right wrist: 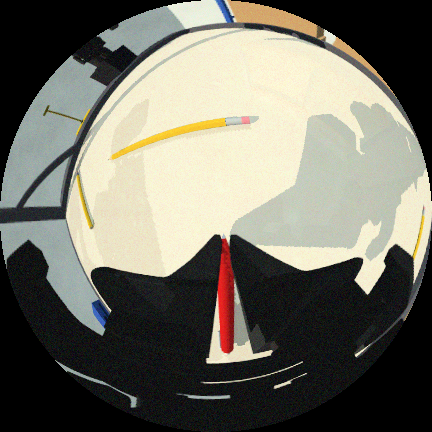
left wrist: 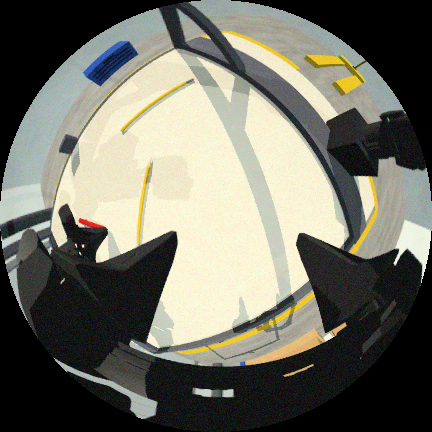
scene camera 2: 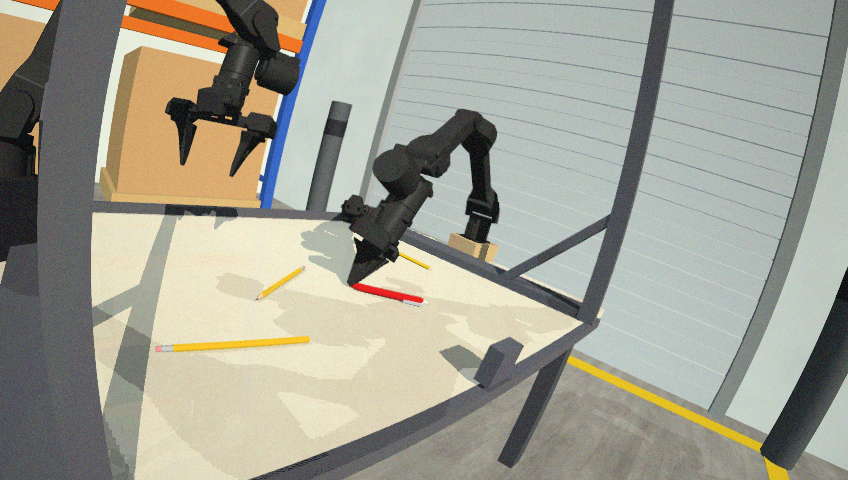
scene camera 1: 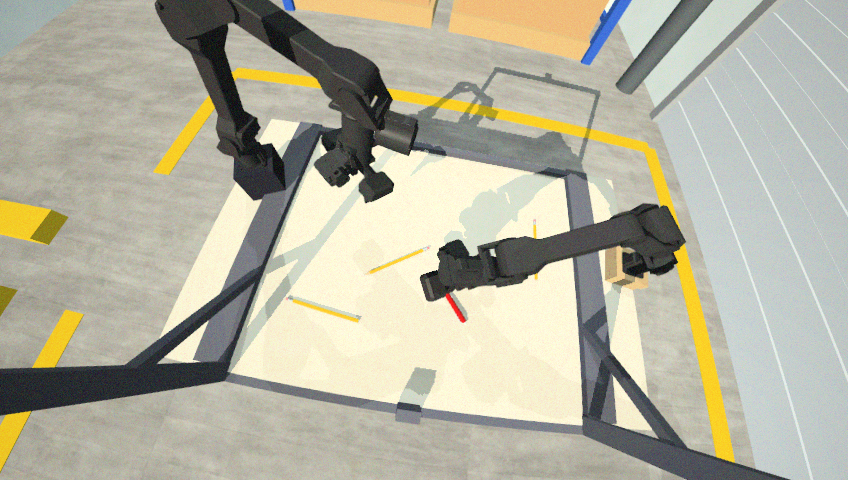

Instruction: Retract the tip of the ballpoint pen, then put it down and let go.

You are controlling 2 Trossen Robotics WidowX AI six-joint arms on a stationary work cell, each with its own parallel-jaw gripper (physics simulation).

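Frame: origin at the left arm's base, x left, y up, z ahead, level; centimetres.
Where they show: left gripper, fingertip midpoint: (left wrist: 240,238) (scene camera 2: 206,170) (scene camera 1: 355,188); right gripper, fingertip midpoint: (right wrist: 224,240) (left wrist: 106,229) (scene camera 2: 349,284); left arm's base, link origin: (left wrist: 368,140) (scene camera 2: 5,176) (scene camera 1: 253,160); right arm's base, link origin: (scene camera 2: 475,239) (scene camera 1: 632,265).
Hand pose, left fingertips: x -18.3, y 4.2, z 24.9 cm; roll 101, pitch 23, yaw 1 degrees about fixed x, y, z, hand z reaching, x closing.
Things, the pixels of their top centre, and the offset from my left fingertips. Level surfaces: height alone.
- red ballpoint pen, top centre: (right wrist: 222,318) (scene camera 2: 387,289) (scene camera 1: 451,300) (left wrist: 88,224) dx -28.7, dy -13.2, dz +16.7 cm
- pale table, surface height: dy -14.8 cm
- yellow pencil, top centre: (right wrist: 148,137) (scene camera 2: 283,278) (left wrist: 139,206) (scene camera 1: 397,260) dx -14.8, dy -13.9, dz +6.2 cm
The red ballpoint pen (scene camera 1: 456,308) (scene camera 2: 387,292) (left wrist: 91,223) (right wrist: 226,310) lies flat on or very close to the pale table (scene camera 1: 333,356) (scene camera 2: 238,410). In the right wrist view, its small grey tip shows between and just past the fingertips. The clip end points away from the gripper in scene camera 2. My right gripper (scene camera 2: 351,284) (right wrist: 224,240) is shut on the pen near its tip end, low at the table. My left gripper (scene camera 2: 207,169) (left wrist: 240,238) is open and empty, high above the back left of the table.
One yellow pencil (scene camera 1: 398,259) (scene camera 2: 280,283) (right wrist: 172,134) lies left of the pen. Another pencil (scene camera 1: 326,309) (scene camera 2: 238,344) lies farther left, and a third (scene camera 1: 534,228) (scene camera 2: 414,261) lies partly behind the right arm. Dark frame rails border the table.
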